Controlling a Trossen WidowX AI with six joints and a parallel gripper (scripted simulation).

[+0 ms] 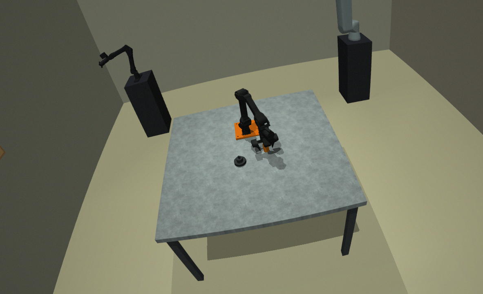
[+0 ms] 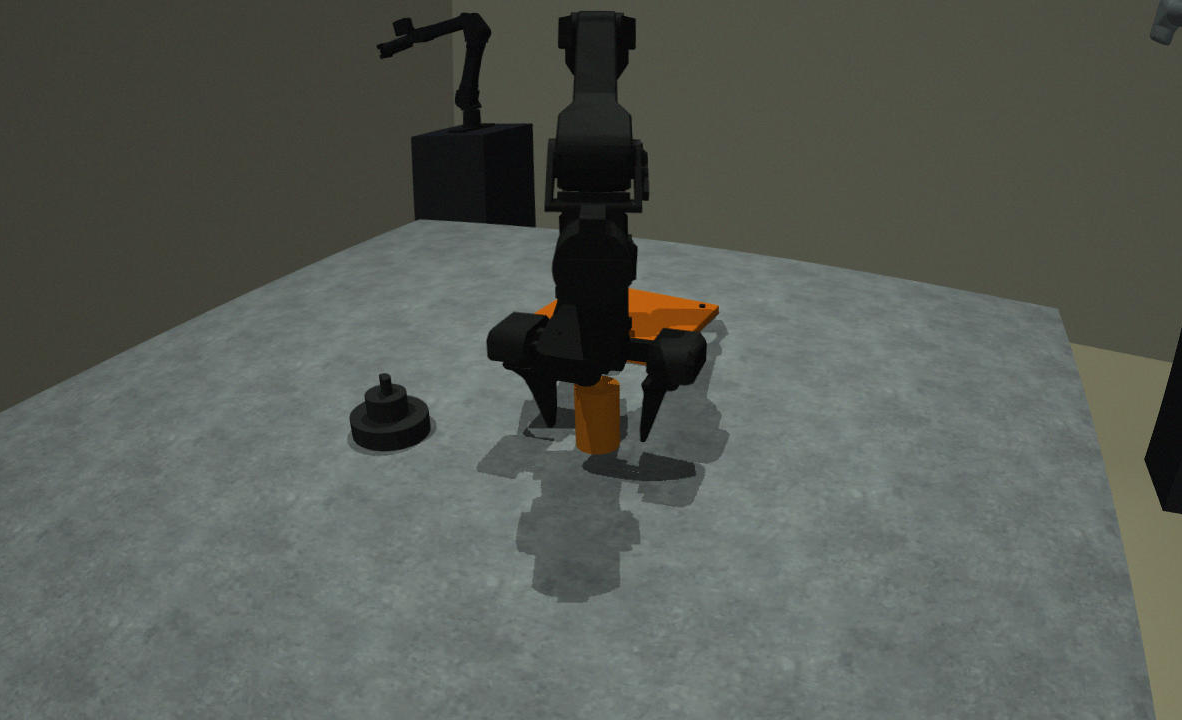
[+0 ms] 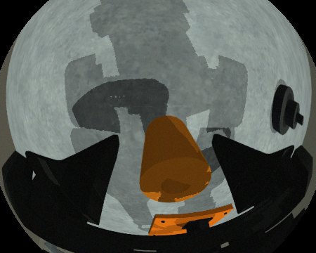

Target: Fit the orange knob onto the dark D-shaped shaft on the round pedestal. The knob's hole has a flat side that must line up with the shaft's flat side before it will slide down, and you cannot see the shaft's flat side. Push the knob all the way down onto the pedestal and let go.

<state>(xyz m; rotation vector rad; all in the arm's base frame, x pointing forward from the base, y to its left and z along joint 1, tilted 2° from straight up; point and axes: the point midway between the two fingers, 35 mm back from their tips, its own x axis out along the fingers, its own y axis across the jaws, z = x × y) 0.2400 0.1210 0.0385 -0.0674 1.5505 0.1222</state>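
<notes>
My gripper tip is now 70 mm short of the round pedestal, 200 mm to the left of it and 20 mm below it. The rest, counted from my gripper tip: orange knob: 20 mm above.
</notes>
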